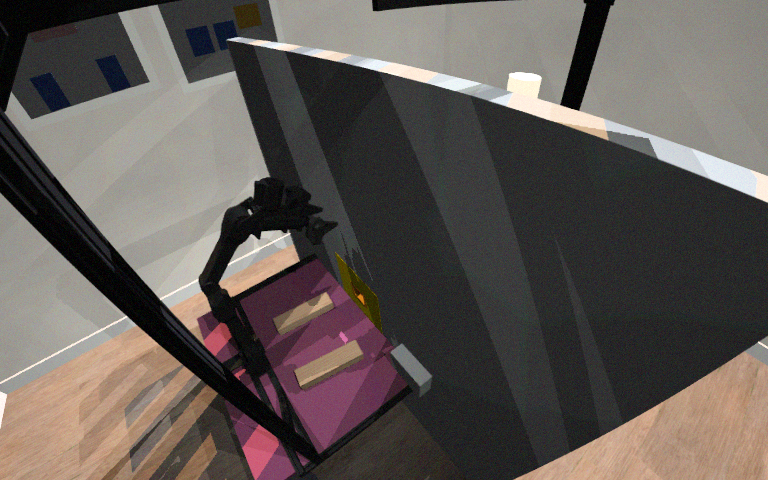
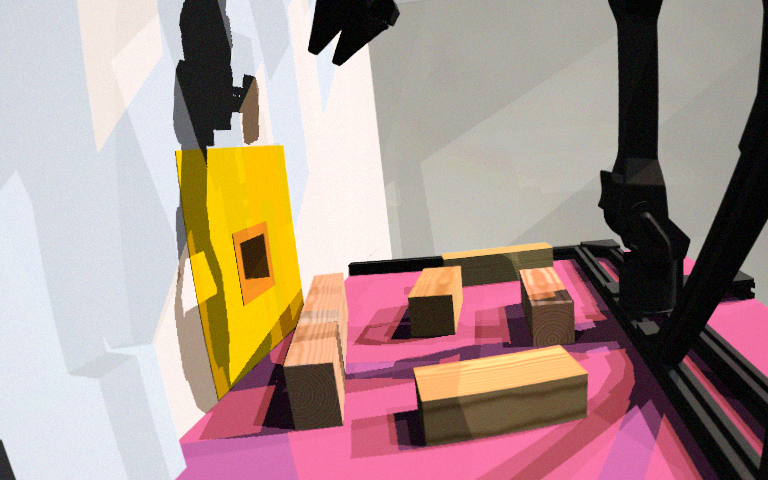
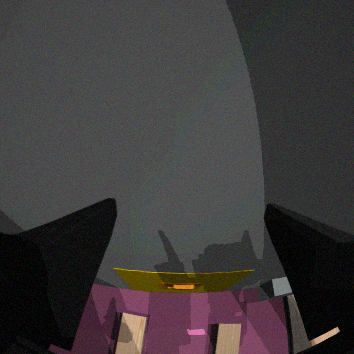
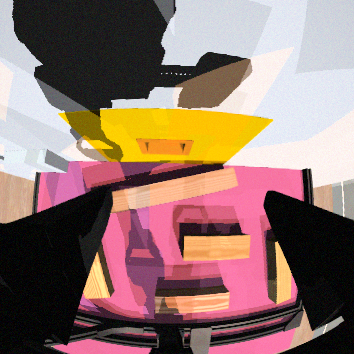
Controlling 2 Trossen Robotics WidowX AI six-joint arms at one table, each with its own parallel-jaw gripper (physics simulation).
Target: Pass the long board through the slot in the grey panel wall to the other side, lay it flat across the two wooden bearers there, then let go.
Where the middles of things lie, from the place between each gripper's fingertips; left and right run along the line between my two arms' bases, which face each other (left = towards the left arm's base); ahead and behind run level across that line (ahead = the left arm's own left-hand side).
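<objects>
The orange-framed slot (image 2: 252, 249) is what I measure my right hand from: the hand is 20 mm past the slot, 130 mm to the right of it and 210 mm above it. Counting from that right hand, I find the grey block (image 2: 114, 410) 340 mm behind, 140 mm to the left and 270 mm below.
Measured from the orange-framed slot again, my left gripper is 20 mm past it, 60 mm to the left of it and 380 mm above it. The grey block, from my left hand, is 340 mm behind, 50 mm to the right and 440 mm below.
</objects>
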